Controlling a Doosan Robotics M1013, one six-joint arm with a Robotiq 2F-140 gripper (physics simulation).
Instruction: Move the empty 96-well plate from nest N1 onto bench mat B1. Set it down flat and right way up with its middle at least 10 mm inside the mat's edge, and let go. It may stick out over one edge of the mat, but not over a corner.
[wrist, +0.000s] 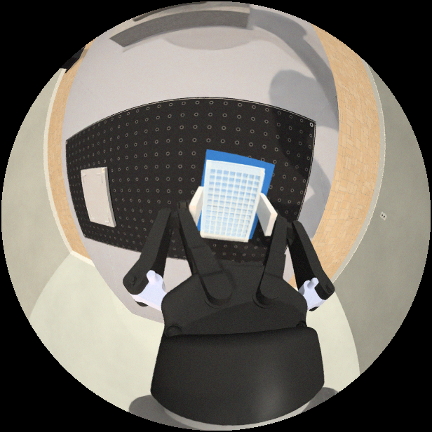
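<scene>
The pale 96-well plate (234, 192) is held between the two light finger pads, right way up and roughly level, with its grid of wells facing the camera. My gripper (230, 198) is shut on the plate's long sides. The blue bench mat B1 (240, 157) lies under the plate. Blue shows past the plate's far edge, along its right side and in slivers near its lower corners; the rest of the mat is hidden. The gap between plate and mat is hard to judge. The white nest N1 (97, 196) stands at the left with no plate on it.
The mat and the nest are on a black perforated board (150, 145) on a grey table top (200, 75). A long grey block (185, 27) shows at the far edge. Wooden floor (352, 150) shows to the right, and shadows fall across the board's right part.
</scene>
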